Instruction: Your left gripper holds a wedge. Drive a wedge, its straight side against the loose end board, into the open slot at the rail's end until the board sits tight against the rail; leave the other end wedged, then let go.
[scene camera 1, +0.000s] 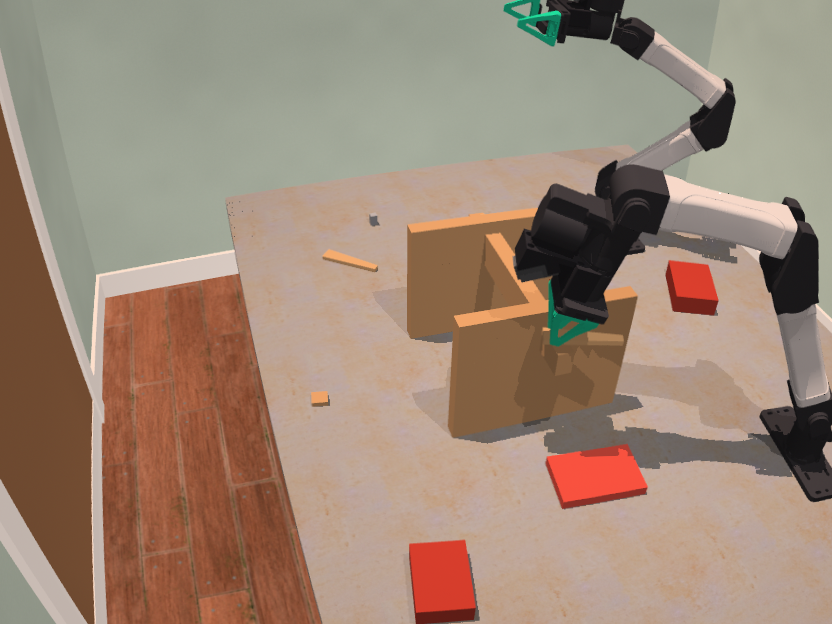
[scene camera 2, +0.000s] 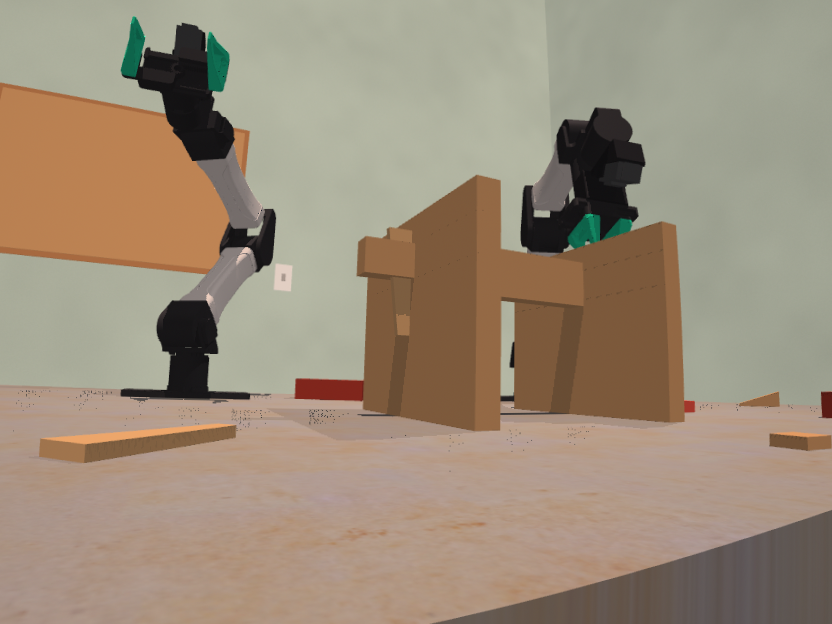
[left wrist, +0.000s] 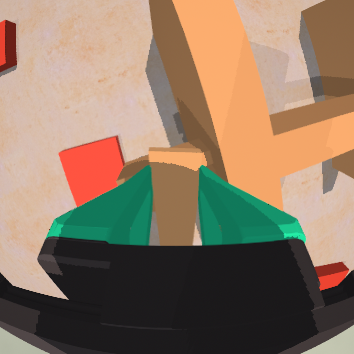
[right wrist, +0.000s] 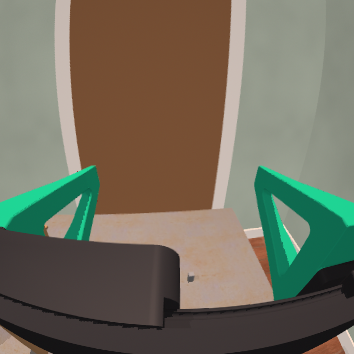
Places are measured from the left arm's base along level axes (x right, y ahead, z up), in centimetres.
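Pixels of known places: left gripper, fingertip midpoint: (scene camera 1: 553, 337) (left wrist: 174, 174); right gripper, fingertip midpoint: (scene camera 1: 510, 15) (scene camera 2: 171, 27) (right wrist: 176, 174); left arm's base, link origin: (scene camera 1: 799, 453); right arm's base, link origin: (scene camera 2: 187, 397).
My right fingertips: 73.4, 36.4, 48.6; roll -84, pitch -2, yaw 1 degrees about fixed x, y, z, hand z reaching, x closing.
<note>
For each thing: its top centre in the pictures, then the offset to it from my right fingertips, as dx, dy, dz. "pt": a spot on its surface instead.
- tan wedge, top centre: (left wrist: 170, 246) (scene camera 1: 584, 335) -61.3, +2.6, -28.4
- nearer end board, top centre: (left wrist: 255, 184) (scene camera 1: 549, 305) (scene camera 2: 582, 249) -56.6, +6.7, -26.1
- rail's stub end, surface spot: (left wrist: 132, 170) (scene camera 1: 554, 355) pt -62.7, +7.2, -30.3
- rail, top centre: (scene camera 2: 509, 253) (scene camera 1: 516, 269) -44.2, +8.3, -28.4
- far board, top centre: (scene camera 2: 421, 220) (scene camera 1: 490, 217) -31.9, +9.9, -26.1
- far stub, surface spot: (scene camera 2: 386, 258) pt -27.5, +11.8, -31.6
- long tan strip, top centre: (scene camera 2: 154, 431) (scene camera 1: 351, 258) -9.4, +32.5, -47.8
- small tan block, top centre: (scene camera 2: 799, 434) (scene camera 1: 319, 397) -48.7, +40.8, -47.8
- grey cube, top centre: (scene camera 1: 373, 214) (right wrist: 190, 273) +4.9, +26.6, -46.2
My left gripper (scene camera 1: 561, 337) (scene camera 2: 600, 241) (left wrist: 174, 174) is shut on a tan wedge (scene camera 1: 604, 339) (left wrist: 176, 200), held roughly level at the outer face of the nearer end board (scene camera 1: 497, 386) (scene camera 2: 604, 342) (left wrist: 230, 100). The rail's stub end (scene camera 1: 563, 363) (left wrist: 132, 170) sticks out of that board close below the wedge; its slot is hidden. The rail (scene camera 1: 514, 275) (scene camera 2: 541, 278) (left wrist: 315, 142) joins the far board (scene camera 1: 440, 288) (scene camera 2: 440, 315), where another wedge (scene camera 2: 401, 298) stands upright through the far stub (scene camera 2: 386, 258). My right gripper (scene camera 1: 512, 14) (scene camera 2: 173, 26) (right wrist: 176, 174) is open and empty, high up.
Red blocks (scene camera 1: 690, 287) (scene camera 1: 596, 478) (scene camera 1: 441, 577) lie around the stand. A long tan strip (scene camera 1: 349, 260) (scene camera 2: 137, 443), a small tan block (scene camera 1: 319, 398) (scene camera 2: 799, 440) and a grey cube (scene camera 1: 373, 218) (right wrist: 190, 276) lie toward the table's left edge in scene camera 1.
</note>
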